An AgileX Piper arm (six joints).
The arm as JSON. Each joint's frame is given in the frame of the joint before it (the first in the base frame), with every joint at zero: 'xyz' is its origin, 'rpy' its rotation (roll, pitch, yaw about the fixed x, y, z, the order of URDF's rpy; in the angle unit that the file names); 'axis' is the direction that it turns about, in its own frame. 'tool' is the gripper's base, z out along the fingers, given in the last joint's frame.
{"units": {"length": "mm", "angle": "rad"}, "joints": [
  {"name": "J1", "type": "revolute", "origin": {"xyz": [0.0, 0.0, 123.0], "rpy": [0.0, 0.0, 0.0]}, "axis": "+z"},
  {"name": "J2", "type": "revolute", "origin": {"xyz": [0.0, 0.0, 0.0], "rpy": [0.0, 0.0, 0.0]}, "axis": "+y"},
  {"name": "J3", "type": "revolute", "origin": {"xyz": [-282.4, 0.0, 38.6], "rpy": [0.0, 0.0, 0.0]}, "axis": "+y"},
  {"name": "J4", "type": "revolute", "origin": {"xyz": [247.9, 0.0, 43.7], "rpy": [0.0, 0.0, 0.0]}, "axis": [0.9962, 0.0, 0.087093]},
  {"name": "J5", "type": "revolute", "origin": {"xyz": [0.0, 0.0, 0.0], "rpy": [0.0, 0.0, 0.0]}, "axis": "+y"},
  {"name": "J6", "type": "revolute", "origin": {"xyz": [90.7, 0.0, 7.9], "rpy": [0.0, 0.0, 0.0]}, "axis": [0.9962, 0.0, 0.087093]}
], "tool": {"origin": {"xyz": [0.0, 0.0, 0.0], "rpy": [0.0, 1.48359, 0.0]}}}
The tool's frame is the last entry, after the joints.
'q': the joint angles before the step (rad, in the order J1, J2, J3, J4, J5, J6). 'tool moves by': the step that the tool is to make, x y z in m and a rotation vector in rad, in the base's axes. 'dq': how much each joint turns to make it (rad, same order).
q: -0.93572 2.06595 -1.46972 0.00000 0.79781 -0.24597
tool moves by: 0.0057 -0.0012 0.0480 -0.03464 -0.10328 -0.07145
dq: 0.00109 -0.06812 -0.07788 0.04977 0.05571 0.05539
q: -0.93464 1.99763 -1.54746 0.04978 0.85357 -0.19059
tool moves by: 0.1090 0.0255 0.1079 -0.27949 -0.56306 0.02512
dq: 0.20063 0.01600 -0.32350 0.16730 -0.29312 0.11907
